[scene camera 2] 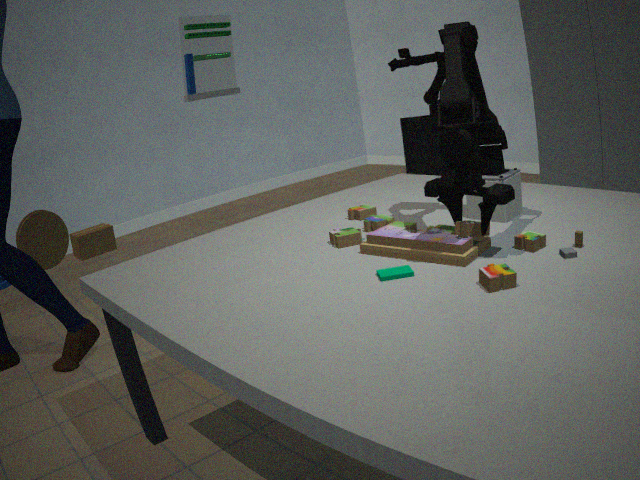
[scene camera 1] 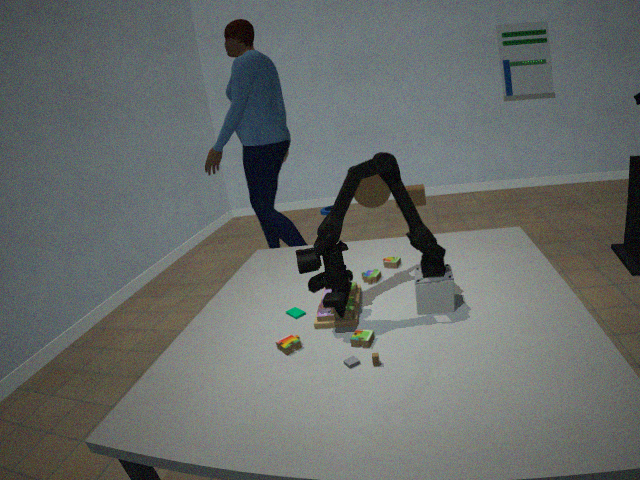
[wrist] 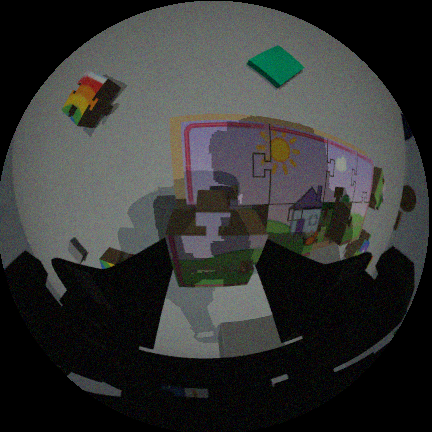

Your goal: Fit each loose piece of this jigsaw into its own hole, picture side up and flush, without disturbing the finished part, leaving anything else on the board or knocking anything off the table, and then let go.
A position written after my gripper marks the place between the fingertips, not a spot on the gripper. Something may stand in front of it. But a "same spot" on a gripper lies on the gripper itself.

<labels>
my gripper: scene camera 2; scene camera 1 343, 312; wrist
same spot on my gripper: (scene camera 2: 487, 209) = (wrist: 86, 265)
</labels>
